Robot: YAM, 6 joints.
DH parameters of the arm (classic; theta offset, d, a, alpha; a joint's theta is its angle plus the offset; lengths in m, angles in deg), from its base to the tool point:
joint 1: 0 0.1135 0.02 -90
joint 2: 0 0 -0.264 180
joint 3: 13.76 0 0.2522 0
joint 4: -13.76 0 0.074 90
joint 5: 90 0 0 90
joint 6: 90 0.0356 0 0
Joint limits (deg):
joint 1: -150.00..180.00
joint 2: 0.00..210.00
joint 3: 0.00..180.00
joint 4: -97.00..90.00
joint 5: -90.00..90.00
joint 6: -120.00..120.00
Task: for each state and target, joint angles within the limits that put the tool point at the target. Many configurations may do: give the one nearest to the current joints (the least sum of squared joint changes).
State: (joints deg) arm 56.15 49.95 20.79 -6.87 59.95 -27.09
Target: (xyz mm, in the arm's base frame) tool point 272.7 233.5 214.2
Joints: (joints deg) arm 45.12 96.70 57.34 5.94 53.02 -27.09
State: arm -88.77 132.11 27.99 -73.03 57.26 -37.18
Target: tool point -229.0 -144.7 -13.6
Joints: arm -141.08 141.53 63.05 -57.42 61.55 -37.18
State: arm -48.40 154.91 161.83 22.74 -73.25 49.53
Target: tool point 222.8 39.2 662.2
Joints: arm 1.06 120.58 180.00 33.33 -80.11 49.53
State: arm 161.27 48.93 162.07 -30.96 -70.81 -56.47
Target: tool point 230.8 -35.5 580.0
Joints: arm 179.67 40.92 141.88 -50.86 -73.64 -56.47
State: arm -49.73 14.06 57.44 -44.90 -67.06 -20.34
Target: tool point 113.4 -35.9 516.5
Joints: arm -33.24 51.49 85.29 -27.17 -64.50 -20.34
